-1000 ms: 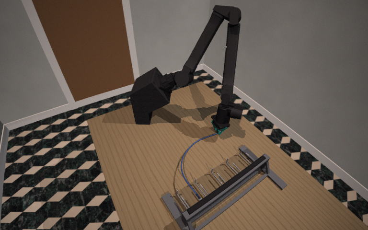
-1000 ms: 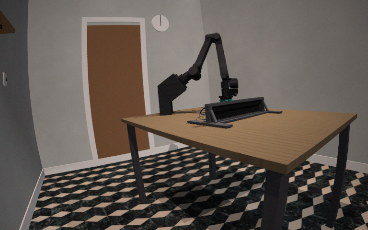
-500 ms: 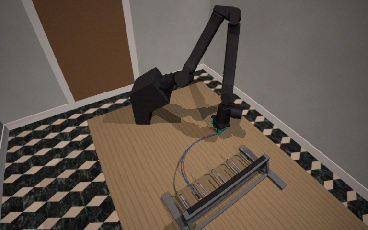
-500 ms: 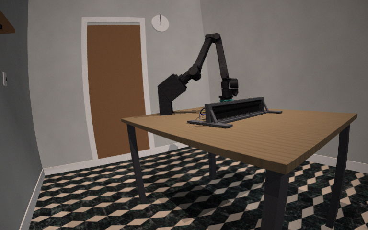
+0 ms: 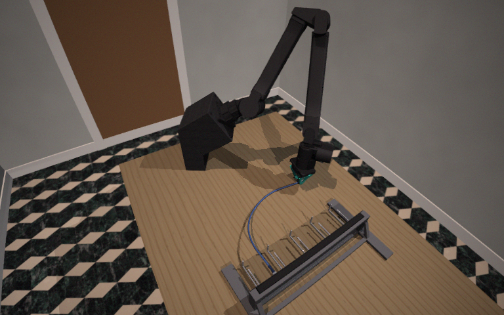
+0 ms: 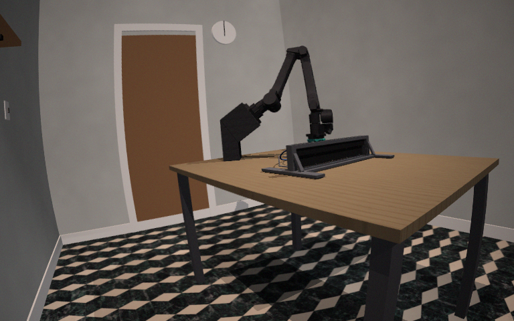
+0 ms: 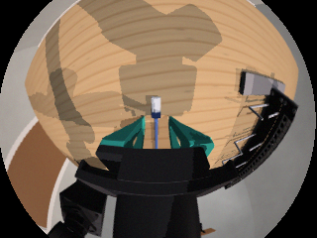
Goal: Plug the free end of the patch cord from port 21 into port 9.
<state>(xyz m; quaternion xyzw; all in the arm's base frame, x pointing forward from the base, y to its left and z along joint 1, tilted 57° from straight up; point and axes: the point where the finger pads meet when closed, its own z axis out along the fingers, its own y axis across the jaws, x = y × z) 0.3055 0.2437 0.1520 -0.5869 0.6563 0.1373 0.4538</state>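
The plug is 20 mm to the left of my hand and 20 mm below it.
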